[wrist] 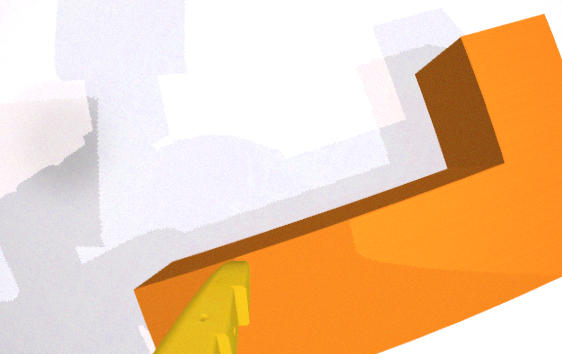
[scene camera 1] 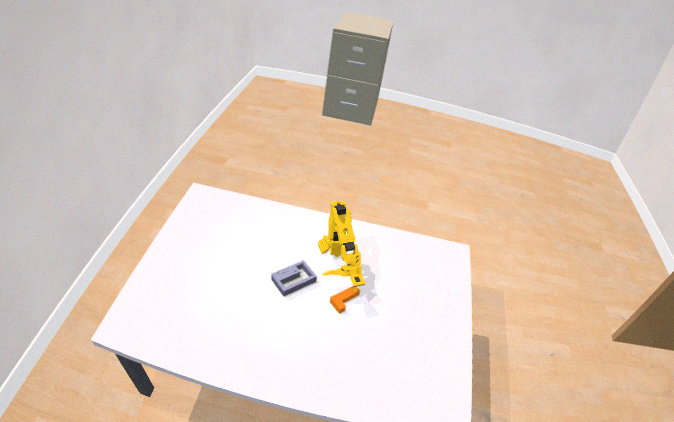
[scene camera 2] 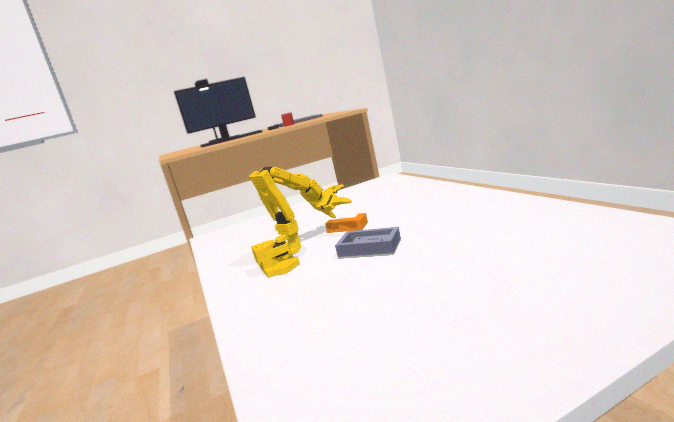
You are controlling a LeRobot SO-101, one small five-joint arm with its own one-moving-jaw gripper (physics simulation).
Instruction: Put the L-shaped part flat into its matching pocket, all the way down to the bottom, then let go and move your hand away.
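Seen in the pictures: hand at its tool point: (wrist: 249,284) (scene camera 1: 354,291) (scene camera 2: 335,217); arm's base at its link origin: (scene camera 1: 330,251) (scene camera 2: 286,264).
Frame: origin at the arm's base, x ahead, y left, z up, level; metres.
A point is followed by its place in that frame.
The orange L-shaped part (scene camera 1: 338,302) {x 0.259, y 0.076, z 0.031 m} (scene camera 2: 345,224) {x 0.209, y 0.077, z 0.021 m} (wrist: 450,225) {x 0.228, y 0.088, z 0.030 m} lies flat on the table, separate from the tray. Its long arm reaches under the gripper and its short arm is at the far end. The grey-blue tray (scene camera 1: 285,291) {x 0.266, y -0.111, z 0.030 m} (scene camera 2: 370,248) {x 0.171, y -0.145, z 0.021 m} with the L-shaped pocket stands beside it, with no part in the pocket. My gripper (scene camera 1: 341,281) (scene camera 2: 342,208) {x 0.200, y 0.121, z 0.038 m} is fully open and empty. In the wrist view, the notched fixed jaw (wrist: 212,315) {x 0.197, y 0.125, z 0.052 m} shows over the end of the long arm, and the moving jaw is out of the picture. The exact tip height is hard to tell.
The white table (scene camera 1: 225,320) {x 0.430, y -0.278, z 0.000 m} (scene camera 2: 450,310) {x 0.153, y -0.451, z 0.000 m} bears the yellow arm's base (scene camera 2: 277,260) {x -0.022, y -0.011, z 0.023 m}, beside the tray. A filing cabinet (scene camera 1: 352,75) stands on the floor beyond the table. A wooden desk (scene camera 2: 260,167) with a monitor (scene camera 2: 215,105) and a red cup (scene camera 2: 287,119) stands in the background.
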